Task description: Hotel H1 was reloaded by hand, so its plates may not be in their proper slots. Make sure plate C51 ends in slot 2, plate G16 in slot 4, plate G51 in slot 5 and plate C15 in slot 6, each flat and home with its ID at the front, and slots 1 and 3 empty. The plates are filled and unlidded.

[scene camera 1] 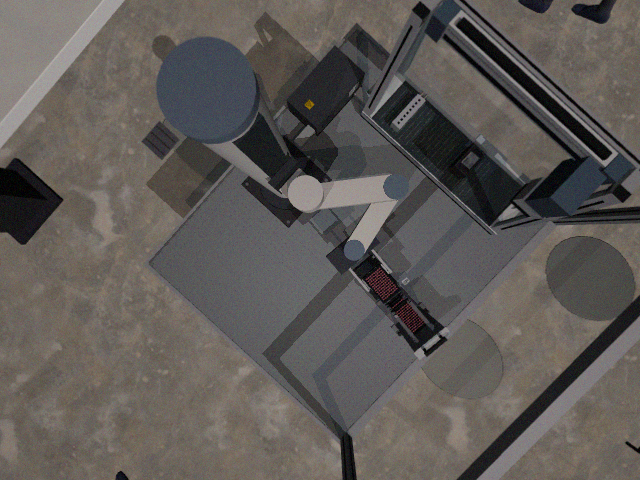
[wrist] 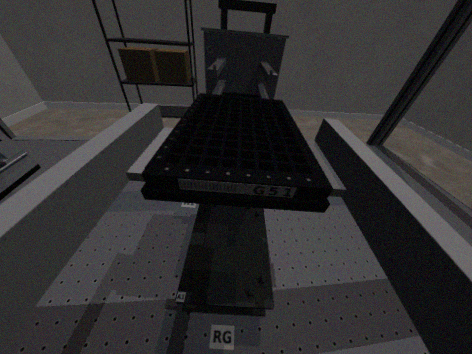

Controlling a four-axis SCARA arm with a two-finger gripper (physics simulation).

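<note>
My gripper is shut on plate G51, one finger along each long side. The plate is held level above the deck, with its ID label towards the wrist camera. Hotel H1 stands beyond the plate's far end; its back panel, top handle and some side ledges show in the wrist view. Another filled plate with red wells shows in the hotel from above; its ID and slot cannot be read. The held plate hides the lower part of the hotel in the wrist view.
A dark flat stand is on the deck below the held plate, beside an RG label. A framed enclosure stands at the upper right of the deck. A black box stands near the arm's column.
</note>
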